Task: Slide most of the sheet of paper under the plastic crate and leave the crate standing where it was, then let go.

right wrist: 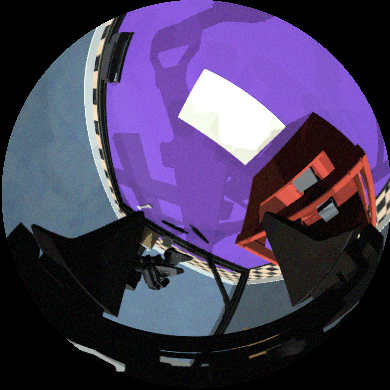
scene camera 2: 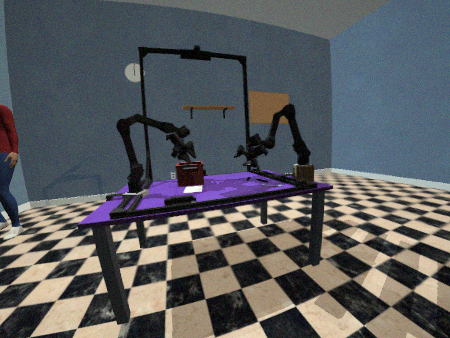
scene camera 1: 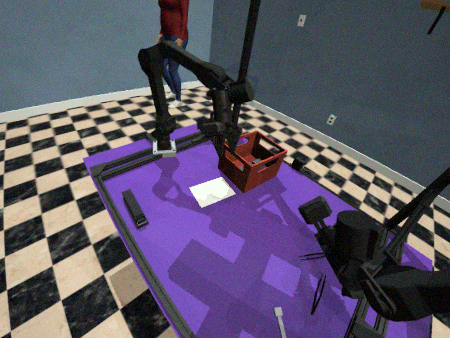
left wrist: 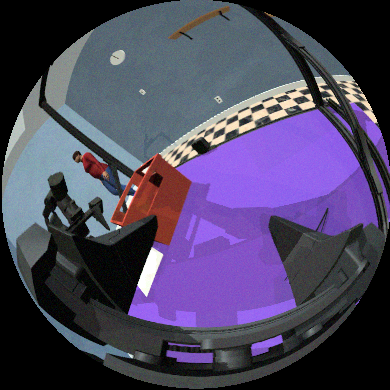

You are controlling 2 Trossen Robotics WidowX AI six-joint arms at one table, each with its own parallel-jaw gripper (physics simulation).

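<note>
The white sheet of paper [scene camera 1: 211, 192] [scene camera 2: 193, 189] [left wrist: 151, 270] [right wrist: 230, 117] lies flat on the purple table, one edge close to the crate's foot with a narrow gap between. The red crate [scene camera 1: 261, 172] [scene camera 2: 190, 176] [left wrist: 172, 205] [right wrist: 295, 145] stands upright, with something grey inside. My right gripper [scene camera 1: 227, 151] [scene camera 2: 186, 157] [right wrist: 206, 217] is open and empty, above the table by the crate's rim; whether it touches the rim I cannot tell. My left gripper [scene camera 2: 238, 151] [left wrist: 215, 222] is open and empty in the air, well away from crate and paper.
A long black object [scene camera 1: 134, 207] [scene camera 2: 181, 200] [right wrist: 119, 56] lies near a table-edge rail. Thin dark tools [scene camera 1: 318, 295] lie below the left arm, and a pale rod [scene camera 1: 280, 320] lies at the bottom in scene camera 1. Black frame posts [scene camera 2: 144, 115] rise behind the table.
</note>
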